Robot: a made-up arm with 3 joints. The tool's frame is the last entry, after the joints.
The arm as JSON. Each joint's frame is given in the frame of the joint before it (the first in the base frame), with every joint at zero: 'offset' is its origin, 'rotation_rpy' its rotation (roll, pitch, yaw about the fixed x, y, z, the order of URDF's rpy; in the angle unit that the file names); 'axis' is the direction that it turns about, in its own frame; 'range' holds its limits. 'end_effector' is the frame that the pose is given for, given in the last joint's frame.
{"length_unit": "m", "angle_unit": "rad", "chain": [
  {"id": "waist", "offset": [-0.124, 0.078, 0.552], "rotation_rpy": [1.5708, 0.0, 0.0], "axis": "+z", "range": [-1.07, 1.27]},
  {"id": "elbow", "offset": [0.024, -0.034, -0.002], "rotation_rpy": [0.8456, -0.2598, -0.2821], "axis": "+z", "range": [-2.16, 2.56]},
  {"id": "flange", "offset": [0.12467, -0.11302, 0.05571], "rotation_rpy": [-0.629, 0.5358, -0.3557], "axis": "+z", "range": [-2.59, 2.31]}
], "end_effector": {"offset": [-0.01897, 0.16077, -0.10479], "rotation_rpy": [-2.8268, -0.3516, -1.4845]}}
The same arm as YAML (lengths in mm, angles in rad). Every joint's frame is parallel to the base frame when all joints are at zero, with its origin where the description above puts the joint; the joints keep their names.
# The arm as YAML. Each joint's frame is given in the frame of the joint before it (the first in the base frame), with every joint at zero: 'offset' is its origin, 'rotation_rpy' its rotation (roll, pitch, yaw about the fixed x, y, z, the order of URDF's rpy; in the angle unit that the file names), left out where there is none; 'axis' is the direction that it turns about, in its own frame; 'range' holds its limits. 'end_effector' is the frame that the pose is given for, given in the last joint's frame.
length_unit: mm
angle_unit: rad
chain:
  - id: waist
    offset: [-124.0, 78.0, 552.0]
    axis: "-y"
    range: [-1.07, 1.27]
  - id: elbow
    offset: [24.0, 2.0, -34.0]
    axis: [-0.371992, -0.640986, -0.671386]
    range: [-2.16, 2.56]
  - id: flange
    offset: [95.0, 14.0, -149.0]
    axis: [0.290813, -0.89264, -0.344415]
    range: [-2.59, 2.31]
end_effector:
  offset: [-18.0, 39.0, 188.0]
  rotation_rpy: [-0.1526, 1.5707, 1.4182]

